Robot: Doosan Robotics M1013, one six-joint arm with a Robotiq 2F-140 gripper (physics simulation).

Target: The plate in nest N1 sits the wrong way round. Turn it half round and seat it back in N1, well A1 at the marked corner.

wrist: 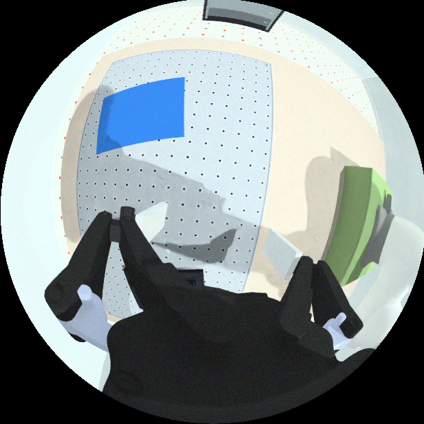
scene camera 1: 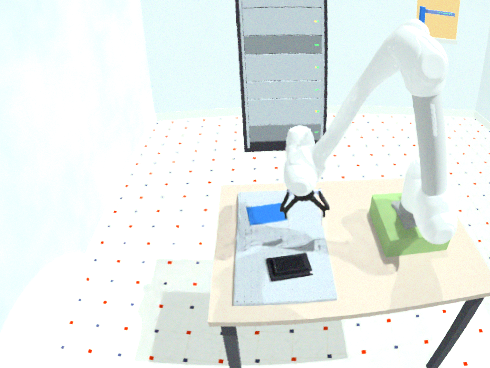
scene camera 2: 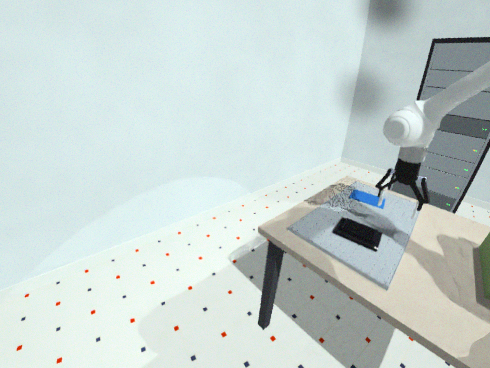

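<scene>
A black plate (scene camera 1: 290, 265) (scene camera 2: 357, 232) lies in the black nest N1 on the grey perforated board (scene camera 1: 280, 292) (scene camera 2: 380, 270) (wrist: 230, 110). Plate and nest are nearly the same black; the well markings are too small to read. A small white mark shows at one corner of the nest in the scene camera 2 view. In the wrist view a small part of the black nest or plate (wrist: 193, 276) shows behind the gripper body. My gripper (scene camera 1: 304, 216) (scene camera 2: 398, 206) (wrist: 217, 228) is open and empty, above the board, between the blue rectangle and the arm's side of the table, apart from the nest.
A flat blue rectangle (scene camera 1: 266, 214) (scene camera 2: 366, 198) (wrist: 145, 115) lies on the board behind the nest. The arm stands on a green block (scene camera 1: 415, 241) (scene camera 2: 485, 272) (wrist: 350, 220) at the table's right. A server rack (scene camera 1: 242, 75) stands behind the table.
</scene>
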